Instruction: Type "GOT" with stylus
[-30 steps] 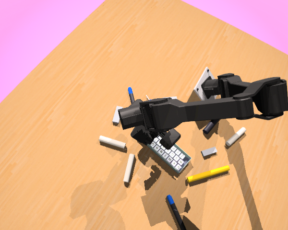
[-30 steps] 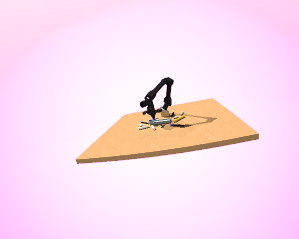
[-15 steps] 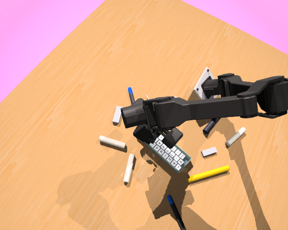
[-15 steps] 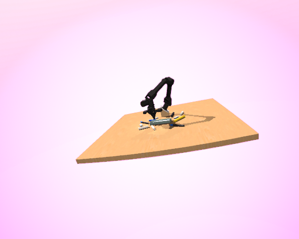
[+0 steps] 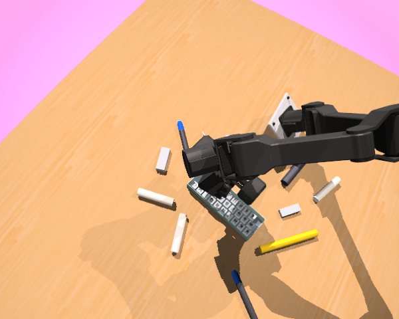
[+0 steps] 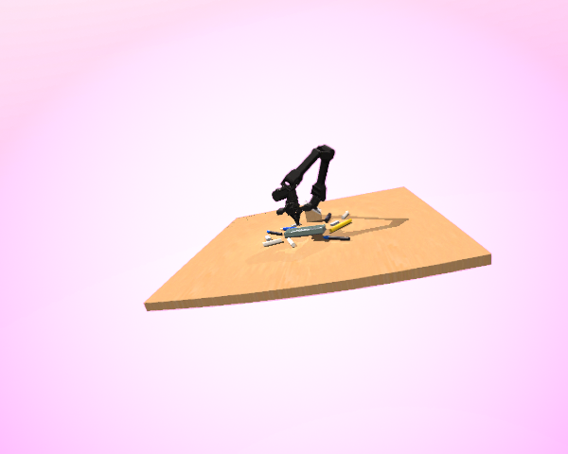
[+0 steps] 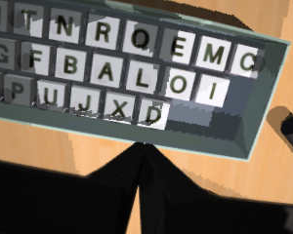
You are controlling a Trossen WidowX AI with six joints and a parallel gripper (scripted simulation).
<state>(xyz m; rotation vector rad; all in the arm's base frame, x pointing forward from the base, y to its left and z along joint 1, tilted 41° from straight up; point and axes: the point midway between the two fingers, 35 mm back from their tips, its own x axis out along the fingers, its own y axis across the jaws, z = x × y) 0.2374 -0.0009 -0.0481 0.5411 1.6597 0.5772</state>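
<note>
Right now the blue stylus is 70 mm behind my gripper tip, 100 mm to the right of it and 30 mm below it. Also, from my gripper tip: yellow stick: 220 mm to the left, 30 mm below; dark cylinder: 180 mm behind, 130 mm to the left, 30 mm below.
</note>
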